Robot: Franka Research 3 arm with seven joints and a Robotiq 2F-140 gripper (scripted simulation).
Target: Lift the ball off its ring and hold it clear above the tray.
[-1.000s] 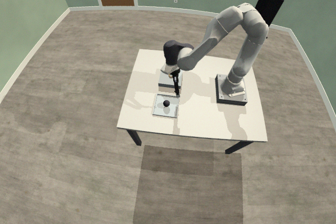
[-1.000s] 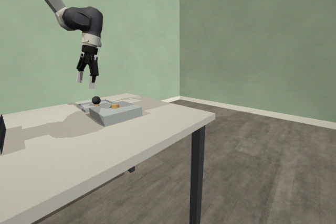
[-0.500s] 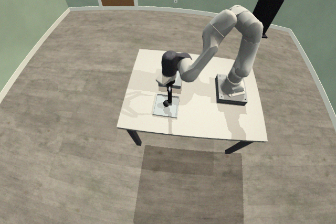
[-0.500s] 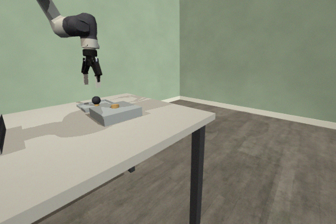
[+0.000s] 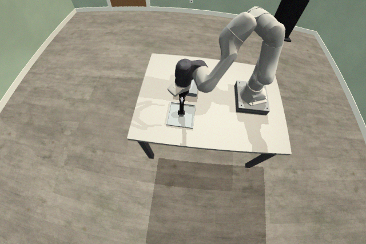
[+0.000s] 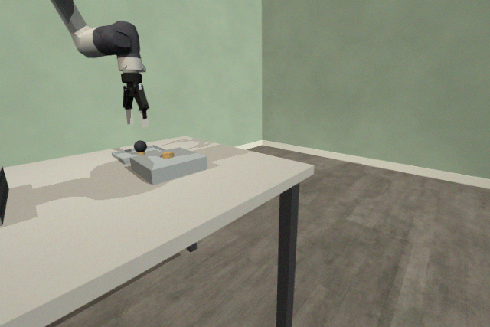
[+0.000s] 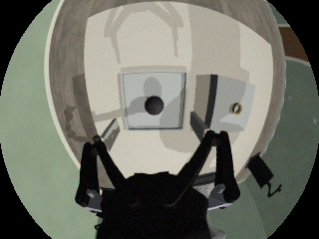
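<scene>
Now: the dark ball 100 mm below my hand. From my hand the other things lie so: grey stand (50 mm behind, 260 mm to the right, 100 mm below).
</scene>
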